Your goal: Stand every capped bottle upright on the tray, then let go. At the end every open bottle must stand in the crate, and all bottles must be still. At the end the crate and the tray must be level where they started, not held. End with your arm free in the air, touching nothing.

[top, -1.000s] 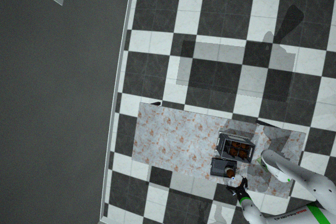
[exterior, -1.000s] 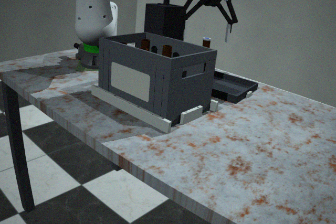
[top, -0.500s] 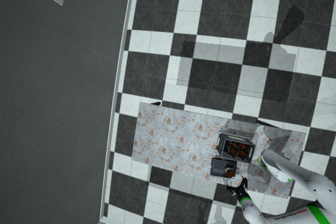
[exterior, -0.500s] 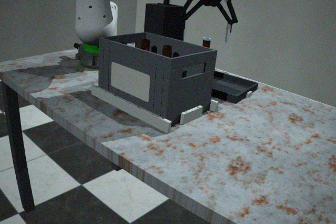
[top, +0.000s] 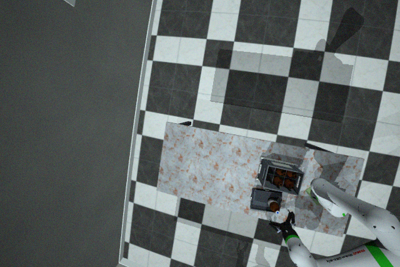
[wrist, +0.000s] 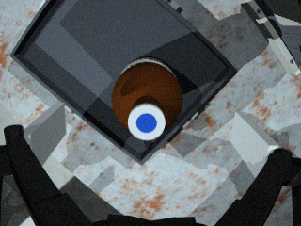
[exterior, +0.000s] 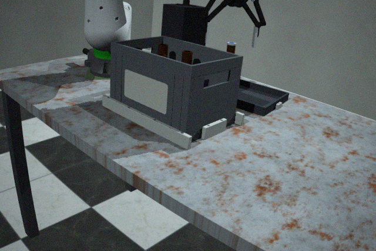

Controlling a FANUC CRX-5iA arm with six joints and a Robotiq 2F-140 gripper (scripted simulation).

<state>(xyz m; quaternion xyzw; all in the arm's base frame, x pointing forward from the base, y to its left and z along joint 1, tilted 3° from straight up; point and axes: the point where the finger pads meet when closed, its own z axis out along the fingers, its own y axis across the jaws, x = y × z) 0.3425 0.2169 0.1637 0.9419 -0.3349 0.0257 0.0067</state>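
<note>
My hand is 80 mm above the capped bottle. Also, from my hand: dark tray (150 mm below, 60 mm ahead, 10 mm to the left); then dark grey crate (270 mm to the right, 80 mm below, 60 mm ahead).
</note>
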